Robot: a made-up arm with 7 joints.
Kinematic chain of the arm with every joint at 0, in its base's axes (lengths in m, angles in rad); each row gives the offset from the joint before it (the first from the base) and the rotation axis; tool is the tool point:
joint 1: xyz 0 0 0.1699 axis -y
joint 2: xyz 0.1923 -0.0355 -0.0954 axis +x
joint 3: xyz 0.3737 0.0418 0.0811 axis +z
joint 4: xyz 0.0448 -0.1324 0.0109 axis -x
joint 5: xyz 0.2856 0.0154 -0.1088 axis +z
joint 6: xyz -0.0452 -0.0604 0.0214 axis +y
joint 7: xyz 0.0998 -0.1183 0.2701 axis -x
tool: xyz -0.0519 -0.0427 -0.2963
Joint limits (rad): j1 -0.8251..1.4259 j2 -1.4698..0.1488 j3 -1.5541..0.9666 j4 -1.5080..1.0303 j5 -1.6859..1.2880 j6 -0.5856..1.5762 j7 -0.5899..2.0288
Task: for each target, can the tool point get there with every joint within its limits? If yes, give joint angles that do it. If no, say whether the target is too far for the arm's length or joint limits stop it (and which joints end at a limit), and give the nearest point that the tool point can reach.
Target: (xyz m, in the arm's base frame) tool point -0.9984 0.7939 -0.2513
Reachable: no: joint limits stop it (at a limit: joint 1, joint 2, joint 3, joint 6, joint 7) | nearest point -0.4859 0.3327 0.2809 | short by 0.871 m
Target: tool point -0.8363 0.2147 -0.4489
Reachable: no: joint limits stop it (at a limit: joint 1, joint 2, joint 3, joint 6, joint 7) | nearest point -0.2444 -0.0791 -0.3065 | short by 0.676 m
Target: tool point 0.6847 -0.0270 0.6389
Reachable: yes | joints 0.7505 -0.7247 0.2137 -0.9020 -0.9297 0.1815 -0.3923
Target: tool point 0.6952 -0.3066 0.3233
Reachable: yes | joints 0.3754 -0.4288 0.3667 -0.8381 -0.8785 0.3862 0.8193
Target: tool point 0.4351 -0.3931 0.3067
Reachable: yes | joints -0.1735 -0.5196 -1.2213 0.7938 0.9287 1.3889 -0.2126
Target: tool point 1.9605 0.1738 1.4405
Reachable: no: too far | nearest point 1.2813 0.1092 1.0003 | short by 0.812 m
